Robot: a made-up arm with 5 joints. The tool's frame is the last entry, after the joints. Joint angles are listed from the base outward. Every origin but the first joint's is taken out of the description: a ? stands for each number. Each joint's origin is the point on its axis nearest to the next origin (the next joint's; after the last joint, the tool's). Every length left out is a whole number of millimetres.
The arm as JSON. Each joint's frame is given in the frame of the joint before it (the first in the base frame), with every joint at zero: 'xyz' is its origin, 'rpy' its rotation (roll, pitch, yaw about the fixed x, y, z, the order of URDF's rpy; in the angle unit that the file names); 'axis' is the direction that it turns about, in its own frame. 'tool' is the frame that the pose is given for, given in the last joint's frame.
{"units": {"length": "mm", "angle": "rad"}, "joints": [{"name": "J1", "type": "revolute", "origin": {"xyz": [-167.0, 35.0, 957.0], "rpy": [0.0, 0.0, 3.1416]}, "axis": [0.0, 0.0, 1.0]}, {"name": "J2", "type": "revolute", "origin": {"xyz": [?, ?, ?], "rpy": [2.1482, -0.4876, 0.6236]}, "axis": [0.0, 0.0, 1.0]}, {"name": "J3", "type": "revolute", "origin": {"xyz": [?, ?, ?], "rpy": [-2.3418, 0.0, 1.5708]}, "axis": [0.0, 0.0, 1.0]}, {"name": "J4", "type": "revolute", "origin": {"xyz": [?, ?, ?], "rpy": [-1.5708, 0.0, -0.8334]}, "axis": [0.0, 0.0, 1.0]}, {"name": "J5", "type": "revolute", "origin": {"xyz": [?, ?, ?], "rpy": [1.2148, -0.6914, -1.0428]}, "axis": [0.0, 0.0, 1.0]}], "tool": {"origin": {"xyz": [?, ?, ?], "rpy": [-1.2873, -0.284, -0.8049]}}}
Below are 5 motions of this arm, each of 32 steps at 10 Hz.
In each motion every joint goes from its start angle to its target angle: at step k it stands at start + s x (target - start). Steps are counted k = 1, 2, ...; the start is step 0. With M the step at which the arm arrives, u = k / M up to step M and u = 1 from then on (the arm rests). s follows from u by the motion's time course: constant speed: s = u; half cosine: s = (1 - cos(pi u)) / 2; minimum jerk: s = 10 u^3 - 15 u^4 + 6 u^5.
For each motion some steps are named. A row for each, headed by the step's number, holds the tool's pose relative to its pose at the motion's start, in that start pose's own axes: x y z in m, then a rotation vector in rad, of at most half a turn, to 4 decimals.
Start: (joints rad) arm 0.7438 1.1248 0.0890 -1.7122 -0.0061
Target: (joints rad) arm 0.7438 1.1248 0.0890 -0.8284 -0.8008
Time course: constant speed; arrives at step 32
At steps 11, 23, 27, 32:
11: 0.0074 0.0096 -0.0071 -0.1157 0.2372 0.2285
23: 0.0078 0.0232 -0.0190 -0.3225 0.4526 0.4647
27: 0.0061 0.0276 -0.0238 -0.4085 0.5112 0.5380
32: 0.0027 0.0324 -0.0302 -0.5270 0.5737 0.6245

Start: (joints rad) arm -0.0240 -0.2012 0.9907 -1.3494 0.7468
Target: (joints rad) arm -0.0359 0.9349 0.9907 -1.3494 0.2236
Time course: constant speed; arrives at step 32
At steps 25, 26, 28, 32:
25: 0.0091 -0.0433 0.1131 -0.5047 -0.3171 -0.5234
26: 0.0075 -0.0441 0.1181 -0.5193 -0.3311 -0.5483
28: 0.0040 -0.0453 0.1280 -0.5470 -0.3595 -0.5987
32: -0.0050 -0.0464 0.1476 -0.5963 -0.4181 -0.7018

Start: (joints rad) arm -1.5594 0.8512 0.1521 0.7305 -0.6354
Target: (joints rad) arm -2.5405 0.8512 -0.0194 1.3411 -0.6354
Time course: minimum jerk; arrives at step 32
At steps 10, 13, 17, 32:
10: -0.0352 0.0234 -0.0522 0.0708 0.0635 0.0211
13: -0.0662 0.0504 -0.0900 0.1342 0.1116 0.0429
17: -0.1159 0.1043 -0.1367 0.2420 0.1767 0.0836
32: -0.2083 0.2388 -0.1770 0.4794 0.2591 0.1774

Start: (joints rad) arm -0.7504 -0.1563 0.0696 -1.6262 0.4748
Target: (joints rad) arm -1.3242 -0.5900 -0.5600 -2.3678 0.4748
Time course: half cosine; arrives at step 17
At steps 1, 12, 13, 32:
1: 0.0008 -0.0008 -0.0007 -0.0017 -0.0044 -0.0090
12: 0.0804 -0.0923 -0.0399 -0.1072 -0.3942 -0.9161
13: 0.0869 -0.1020 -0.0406 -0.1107 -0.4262 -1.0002
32: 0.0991 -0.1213 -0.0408 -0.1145 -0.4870 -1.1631

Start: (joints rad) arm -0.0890 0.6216 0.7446 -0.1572 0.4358
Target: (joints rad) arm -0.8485 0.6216 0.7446 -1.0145 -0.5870
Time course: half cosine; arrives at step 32
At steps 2, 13, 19, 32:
2: -0.0009 -0.0010 0.0004 -0.0069 0.0059 -0.0170
13: -0.0389 -0.0439 0.0124 -0.1504 0.2398 -0.6551
19: -0.0899 -0.0845 0.0194 -0.1008 0.4527 -1.2073
32: -0.1828 -0.1186 0.0220 0.1996 0.6936 -1.8469

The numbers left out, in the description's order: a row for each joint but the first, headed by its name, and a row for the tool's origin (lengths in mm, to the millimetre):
J2: -208.0 180.0 0.0
J3: 88.0 -190.0 0.0
J4: -149.0 -141.0 0.0
J5: -2.0 2.0 0.0
tool: 53.0 31.0 0.0

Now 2 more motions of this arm.
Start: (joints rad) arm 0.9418 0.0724 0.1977 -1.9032 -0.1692
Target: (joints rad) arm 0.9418 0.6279 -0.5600 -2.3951 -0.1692
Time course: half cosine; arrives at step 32
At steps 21, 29, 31, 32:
21: 0.0996 -0.0706 0.1551 0.3258 -0.8195 -0.5203
29: 0.1017 -0.1003 0.2195 0.4683 -1.0918 -0.6348
31: 0.1011 -0.1026 0.2247 0.4802 -1.1133 -0.6422
32: 0.1010 -0.1029 0.2253 0.4817 -1.1160 -0.6431

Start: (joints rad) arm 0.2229 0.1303 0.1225 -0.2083 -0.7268
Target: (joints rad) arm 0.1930 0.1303 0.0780 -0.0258 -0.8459
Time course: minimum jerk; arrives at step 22
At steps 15, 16, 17, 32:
15: 0.0004 -0.0049 -0.0093 -0.1283 0.0474 0.0418
16: 0.0004 -0.0053 -0.0100 -0.1379 0.0508 0.0444
17: 0.0004 -0.0055 -0.0106 -0.1457 0.0536 0.0465
32: 0.0004 -0.0060 -0.0116 -0.1590 0.0584 0.0500

